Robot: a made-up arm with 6 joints.
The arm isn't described. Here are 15 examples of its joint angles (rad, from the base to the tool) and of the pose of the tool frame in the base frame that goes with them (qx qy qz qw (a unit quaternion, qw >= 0); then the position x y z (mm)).
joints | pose
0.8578 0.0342 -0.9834 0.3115 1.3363 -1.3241 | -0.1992 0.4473 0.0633 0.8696 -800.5 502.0 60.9
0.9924 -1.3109 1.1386 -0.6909 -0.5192 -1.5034 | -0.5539 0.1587 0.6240 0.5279 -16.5 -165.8 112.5
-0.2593 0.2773 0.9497 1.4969 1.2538 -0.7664 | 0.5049 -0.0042 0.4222 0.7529 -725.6 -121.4 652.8
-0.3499 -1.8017 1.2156 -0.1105 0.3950 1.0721 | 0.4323 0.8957 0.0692 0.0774 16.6 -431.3 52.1
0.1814 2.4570 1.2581 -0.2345 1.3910 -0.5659 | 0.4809 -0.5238 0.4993 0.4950 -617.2 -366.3 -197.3
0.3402 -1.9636 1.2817 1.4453 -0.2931 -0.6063 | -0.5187 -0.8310 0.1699 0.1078 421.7 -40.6 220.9
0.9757 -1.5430 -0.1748 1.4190 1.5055 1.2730 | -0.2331 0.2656 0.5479 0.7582 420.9 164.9 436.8
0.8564 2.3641 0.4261 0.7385 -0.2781 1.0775 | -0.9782 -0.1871 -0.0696 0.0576 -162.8 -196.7 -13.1
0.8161 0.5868 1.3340 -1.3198 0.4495 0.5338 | 0.4177 0.2493 -0.4225 0.7648 -472.3 -33.2 305.6
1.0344 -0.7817 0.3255 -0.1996 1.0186 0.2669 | -0.2852 0.4601 -0.4556 0.7067 86.5 344.5 372.8
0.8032 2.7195 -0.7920 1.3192 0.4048 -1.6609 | -0.6148 -0.5902 -0.0066 0.5230 446.2 -556.5 25.2
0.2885 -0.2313 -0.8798 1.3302 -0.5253 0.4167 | 0.7519 -0.5249 -0.3594 0.1729 -483.1 -113.8 361.4
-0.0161 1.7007 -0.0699 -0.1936 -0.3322 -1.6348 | 0.6113 0.0385 -0.2124 0.7614 -168.4 207.6 7.7
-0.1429 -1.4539 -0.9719 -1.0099 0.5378 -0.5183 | 0.0887 0.8459 -0.2666 0.4534 150.1 -29.1 302.0
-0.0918 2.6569 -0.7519 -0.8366 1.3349 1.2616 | -0.3081 -0.7121 -0.6297 0.0394 -207.4 -225.8 -489.8
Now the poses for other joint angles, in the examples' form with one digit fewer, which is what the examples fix.
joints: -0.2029 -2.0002 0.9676 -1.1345 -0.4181 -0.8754
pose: -0.012 -0.137 0.692 0.708 -124 -224 -39
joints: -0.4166 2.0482 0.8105 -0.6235 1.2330 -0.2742
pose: 0.607 -0.567 -0.003 0.557 -633 -130 -104
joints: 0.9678 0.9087 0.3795 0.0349 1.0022 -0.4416
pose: -0.223 -0.091 0.080 0.967 -593 338 38
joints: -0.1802 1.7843 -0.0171 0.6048 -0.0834 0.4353
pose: -0.625 0.012 -0.096 0.775 -284 -37 -218
